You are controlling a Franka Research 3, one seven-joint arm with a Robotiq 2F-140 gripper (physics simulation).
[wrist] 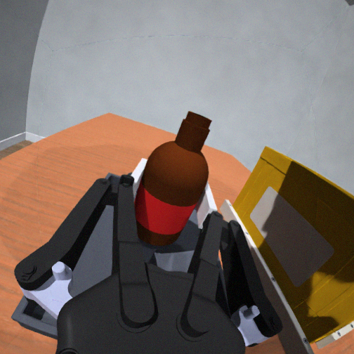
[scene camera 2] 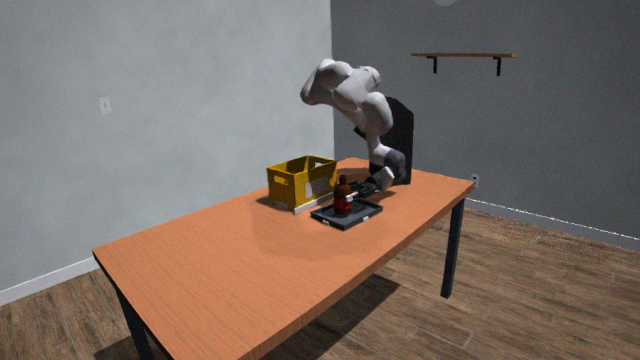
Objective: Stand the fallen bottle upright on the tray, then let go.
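Note:
A brown bottle (scene camera 2: 343, 194) (wrist: 176, 172) with a red label stands upright within the outline of the dark tray (scene camera 2: 344, 226) (wrist: 95, 250) in the scene view. Its base is low at the tray; whether it touches the tray floor I cannot tell. My gripper (scene camera 2: 348, 196) (wrist: 172, 178) comes in from the side, low over the tray, and is shut on the bottle around its body, with a white fingertip pad on each side. In the wrist view the gripper's body and fingers hide part of the tray.
A yellow crate (scene camera 2: 286, 192) (wrist: 265, 170) stands close beside the tray, with a white strip (scene camera 2: 320, 201) (wrist: 260, 255) along its base on the tray's side. The wooden table (scene camera 2: 210, 265) (wrist: 50, 165) carries them. A shelf (scene camera 2: 465, 55) is on the wall.

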